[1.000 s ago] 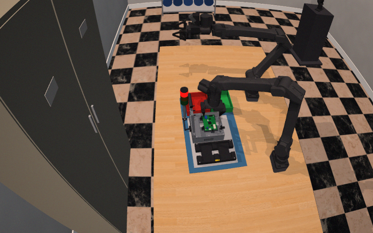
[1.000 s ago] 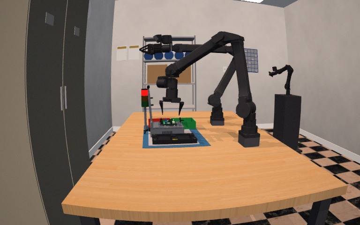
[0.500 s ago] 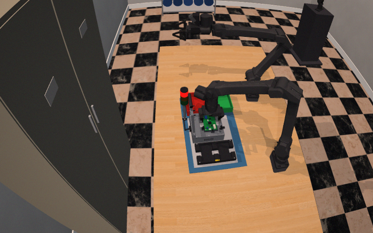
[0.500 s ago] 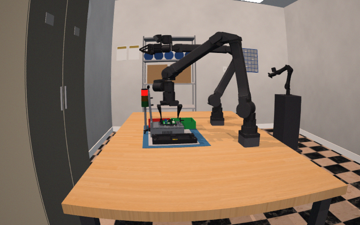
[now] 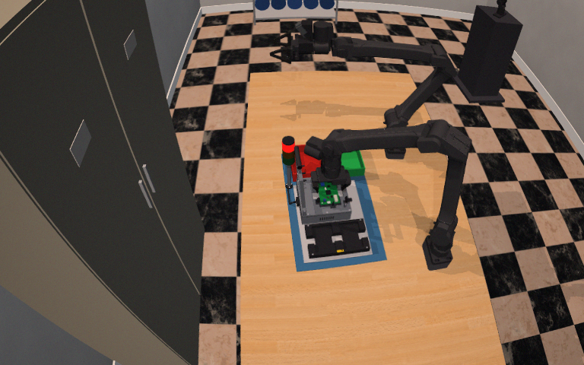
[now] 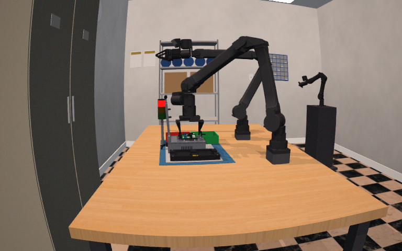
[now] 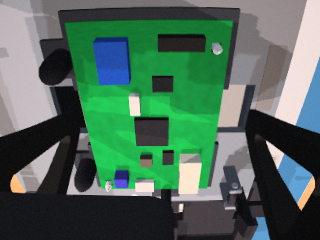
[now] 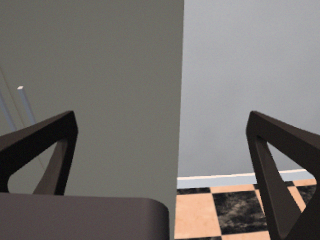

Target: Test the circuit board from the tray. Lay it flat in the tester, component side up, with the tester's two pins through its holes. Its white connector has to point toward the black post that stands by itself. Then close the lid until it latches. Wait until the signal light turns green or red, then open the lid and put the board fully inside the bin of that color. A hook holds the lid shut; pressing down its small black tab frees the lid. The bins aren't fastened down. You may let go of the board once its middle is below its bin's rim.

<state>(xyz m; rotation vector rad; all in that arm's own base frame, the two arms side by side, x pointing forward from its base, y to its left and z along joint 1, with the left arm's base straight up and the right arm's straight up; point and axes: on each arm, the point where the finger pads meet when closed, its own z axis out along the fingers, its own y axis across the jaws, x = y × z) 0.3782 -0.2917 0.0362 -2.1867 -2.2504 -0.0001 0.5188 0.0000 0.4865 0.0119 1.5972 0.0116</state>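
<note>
Right now my left hand is 10 mm short of the green circuit board and 10 mm above it. Round my left hand: clear lid (110 mm ahead, 100 mm above); then hook (60 mm to the left, 50 mm behind, 10 mm above); then red bin (200 mm to the right, 70 mm below, 40 mm ahead).
</note>
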